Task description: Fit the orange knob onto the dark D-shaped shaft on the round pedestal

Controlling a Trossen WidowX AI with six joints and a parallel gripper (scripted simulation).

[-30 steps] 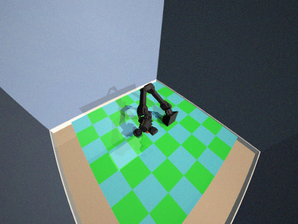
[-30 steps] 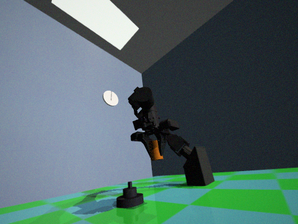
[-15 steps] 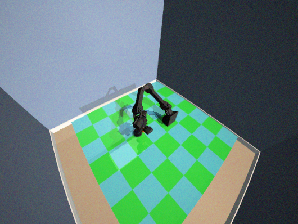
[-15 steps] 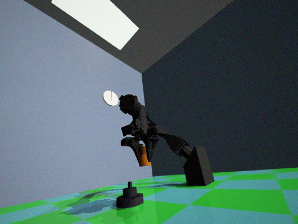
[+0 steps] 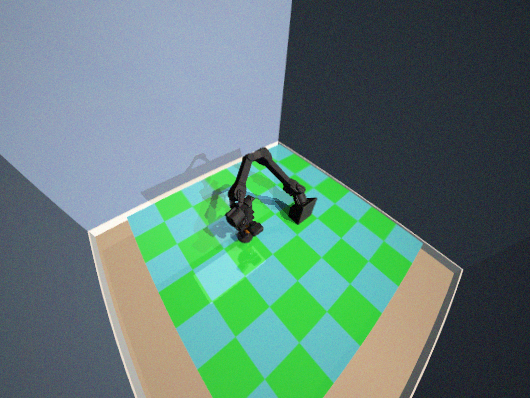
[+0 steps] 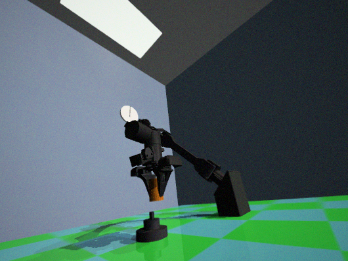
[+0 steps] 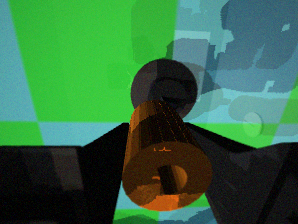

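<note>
Now: the pedestal 70 mm below my gripper tip, 20 mm to the right of it and 10 mm ahead of it. Round my gripper tip: orange knob 20 mm above.
</note>
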